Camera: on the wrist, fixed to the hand. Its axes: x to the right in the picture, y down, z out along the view.
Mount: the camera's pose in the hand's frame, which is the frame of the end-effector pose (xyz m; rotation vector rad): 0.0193 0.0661 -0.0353 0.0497 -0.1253 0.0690
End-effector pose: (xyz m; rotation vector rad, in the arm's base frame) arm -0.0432 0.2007 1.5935 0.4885 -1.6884 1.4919
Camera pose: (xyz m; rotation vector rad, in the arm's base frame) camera -0.0925 0.2534 1.5654 0.5657 -1.7843 1.5847
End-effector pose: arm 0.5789 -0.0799 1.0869 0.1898 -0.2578 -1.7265
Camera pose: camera 0.6478 -0.1117 1.0717 0.1078 -0.3953 -1.6667
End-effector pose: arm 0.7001 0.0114 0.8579 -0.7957 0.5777 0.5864
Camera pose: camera 0.6603 0.0259 0.7932 -0.6891 0.5042 0.6779
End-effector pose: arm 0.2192 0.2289 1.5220 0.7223 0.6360 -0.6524
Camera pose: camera 0.2686 0.2877 1.5130 0.7403 0.4791 -0.6462
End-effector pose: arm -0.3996 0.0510 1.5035 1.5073 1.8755 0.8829
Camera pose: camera -0.3909 0.0746 1.5767 1.6273 1.7765 0.7590
